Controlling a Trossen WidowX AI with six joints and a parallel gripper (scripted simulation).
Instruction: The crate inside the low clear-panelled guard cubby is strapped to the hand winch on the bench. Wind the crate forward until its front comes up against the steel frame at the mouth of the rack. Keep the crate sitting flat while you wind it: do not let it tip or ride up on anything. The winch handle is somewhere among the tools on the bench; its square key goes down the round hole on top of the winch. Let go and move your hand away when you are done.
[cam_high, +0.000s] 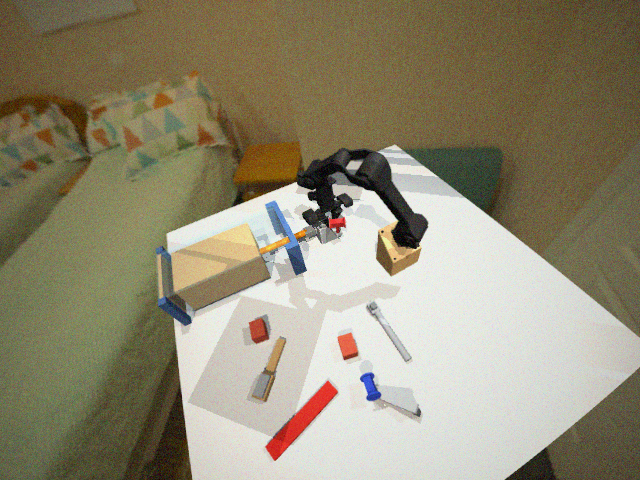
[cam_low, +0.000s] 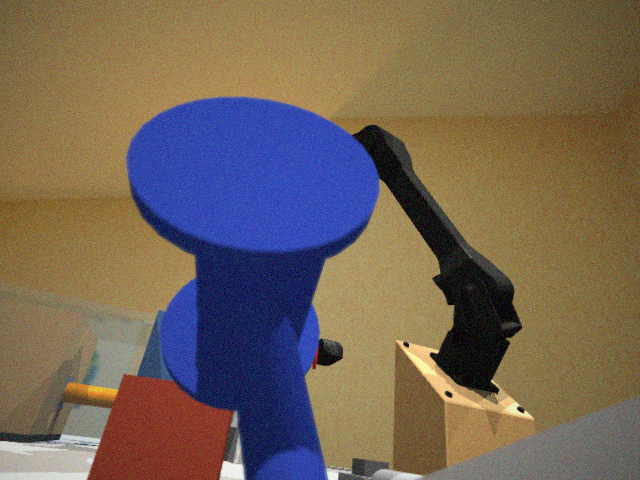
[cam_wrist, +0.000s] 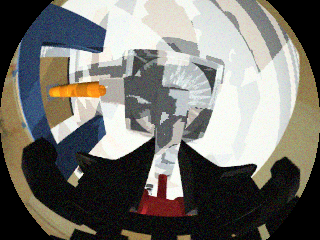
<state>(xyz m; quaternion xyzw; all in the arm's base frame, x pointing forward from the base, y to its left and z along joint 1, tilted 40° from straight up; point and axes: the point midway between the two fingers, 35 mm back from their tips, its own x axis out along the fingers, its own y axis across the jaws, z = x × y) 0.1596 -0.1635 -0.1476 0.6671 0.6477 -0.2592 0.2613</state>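
The grey crank arm is 20 mm to the left of my gripper tip and 20 mm above it. The rest, counted from my gripper tip: grey winch: 60 mm below, 50 mm to the right, 10 mm behind; winch drum: 60 mm below, 50 mm to the right; red grip: 50 mm to the left, 50 mm above.
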